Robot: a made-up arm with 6 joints.
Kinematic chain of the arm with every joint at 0, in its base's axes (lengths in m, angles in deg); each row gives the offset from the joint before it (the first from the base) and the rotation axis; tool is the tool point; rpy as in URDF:
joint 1: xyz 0 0 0.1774 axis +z
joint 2: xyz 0 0 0 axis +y
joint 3: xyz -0.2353 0 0.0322 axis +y
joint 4: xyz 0.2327 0 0.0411 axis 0.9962 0 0.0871
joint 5: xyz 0 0 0 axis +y
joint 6: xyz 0.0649 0 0.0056 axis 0.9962 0 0.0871
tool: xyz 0 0 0 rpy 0 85 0
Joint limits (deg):
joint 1: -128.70..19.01
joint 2: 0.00..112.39
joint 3: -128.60..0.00
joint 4: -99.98..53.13
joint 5: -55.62..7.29
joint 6: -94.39..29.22
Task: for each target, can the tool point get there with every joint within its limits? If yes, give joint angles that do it. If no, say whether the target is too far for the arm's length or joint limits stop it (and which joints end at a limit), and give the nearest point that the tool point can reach.
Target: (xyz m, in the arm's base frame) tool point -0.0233 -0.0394 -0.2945
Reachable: no: joint limits stop it (at a limit: joint 2) | nearest point -0.0442 -0.0747 0.0830 | short by 0.380 m
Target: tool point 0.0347 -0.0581 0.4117
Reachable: yes | joints -94.16 21.92 -32.68 -62.27 -42.44 -1.62
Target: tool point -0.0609 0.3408 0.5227
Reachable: yes | joints -77.55 9.99 -110.31 -31.64 -24.35 -26.19
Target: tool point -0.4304 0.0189 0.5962
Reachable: no: too far | nearest point -0.3716 0.0163 0.5390 | short by 0.082 m
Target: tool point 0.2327 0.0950 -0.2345
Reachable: no: joint limits stop it (at a limit: joint 1, joint 2) | nearest point 0.1715 0.0615 0.0879 | short by 0.330 m
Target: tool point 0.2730 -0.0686 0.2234
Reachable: yes | joints -16.05 93.92 -41.67 -21.89 -23.33 14.28
